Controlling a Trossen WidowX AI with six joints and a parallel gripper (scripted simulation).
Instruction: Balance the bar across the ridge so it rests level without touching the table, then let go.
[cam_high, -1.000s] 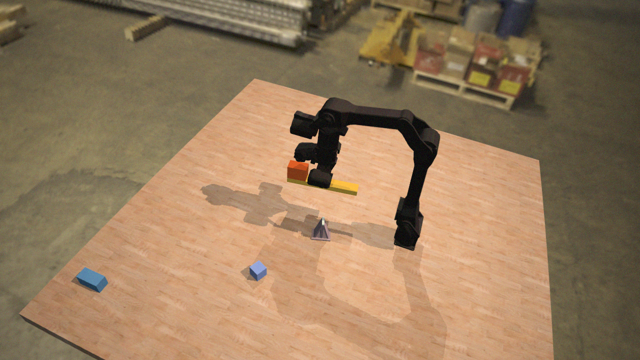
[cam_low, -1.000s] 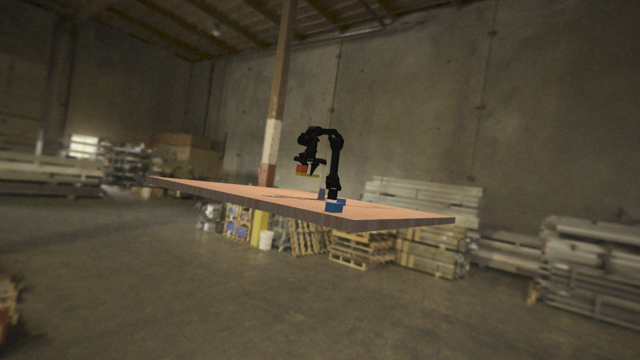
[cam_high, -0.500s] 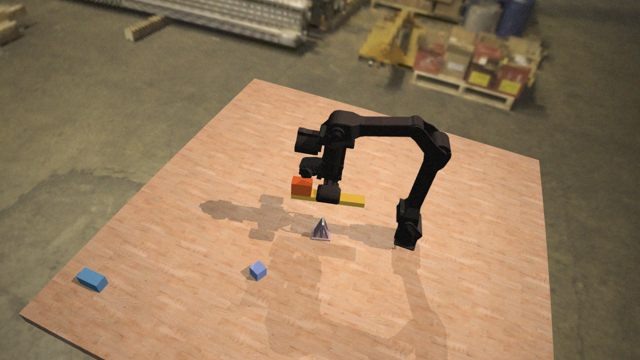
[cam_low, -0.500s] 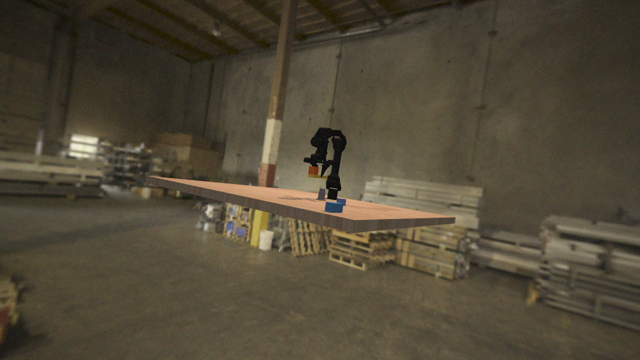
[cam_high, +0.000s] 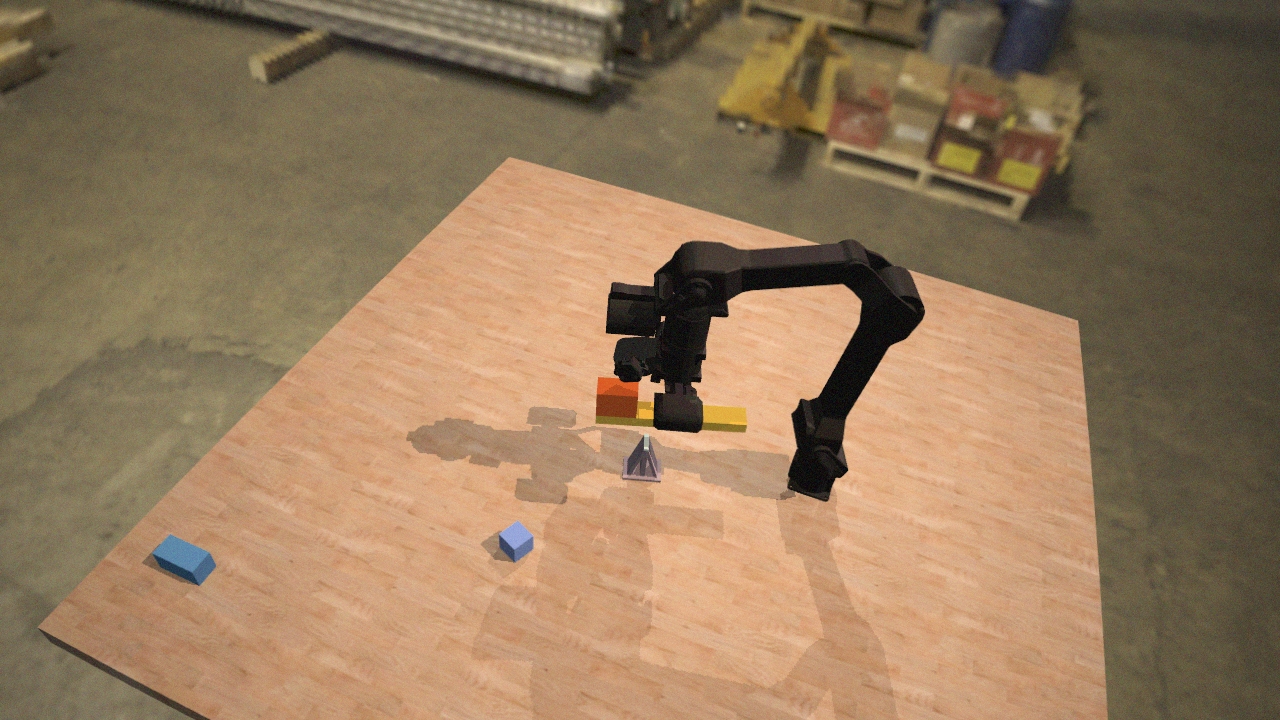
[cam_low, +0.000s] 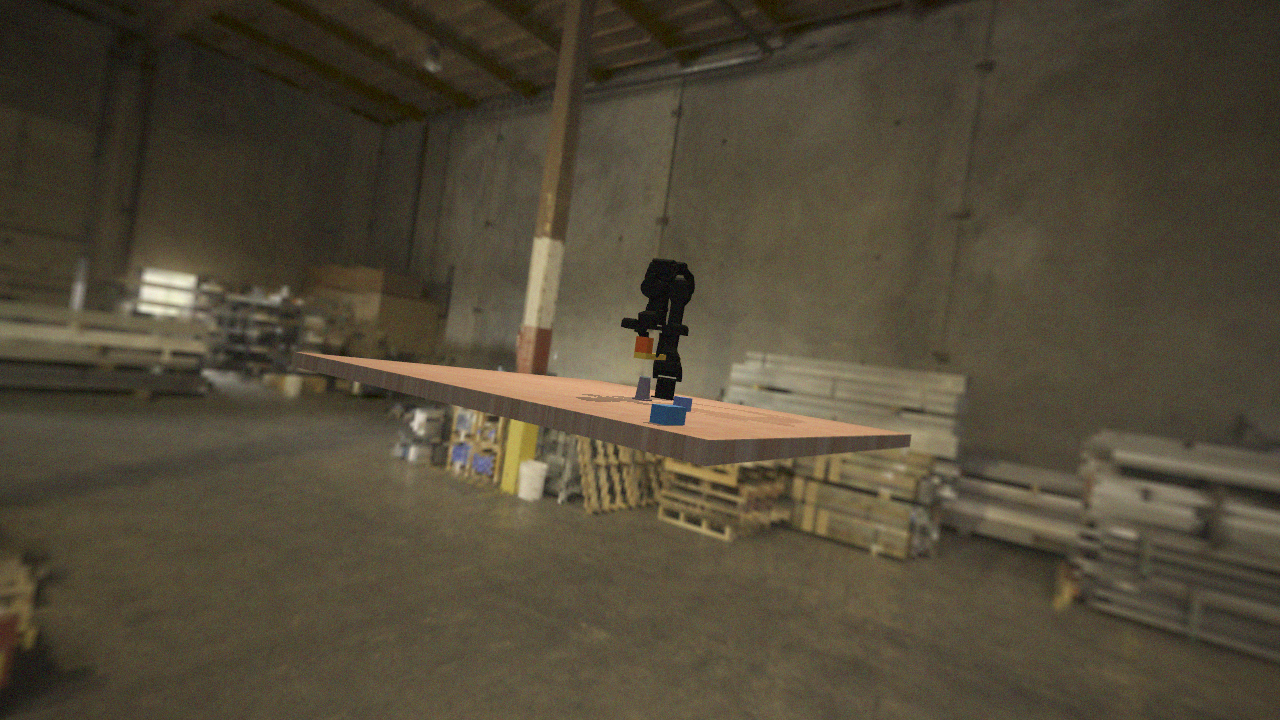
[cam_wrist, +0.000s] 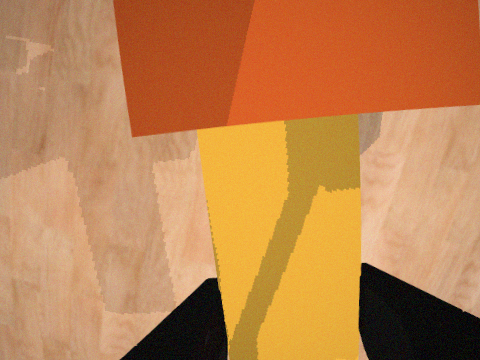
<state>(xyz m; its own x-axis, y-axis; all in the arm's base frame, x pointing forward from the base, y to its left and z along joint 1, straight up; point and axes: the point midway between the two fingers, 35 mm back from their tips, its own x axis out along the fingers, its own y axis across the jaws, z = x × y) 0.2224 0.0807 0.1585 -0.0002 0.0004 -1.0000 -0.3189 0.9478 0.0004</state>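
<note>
Right now my gripper tip is 90 mm above the grey ridge, 30 mm short of it and 10 mm to the right of it. Also, from my gripper tip: small light-blue cube 210 mm to the left, 140 mm ahead, 110 mm below.
</note>
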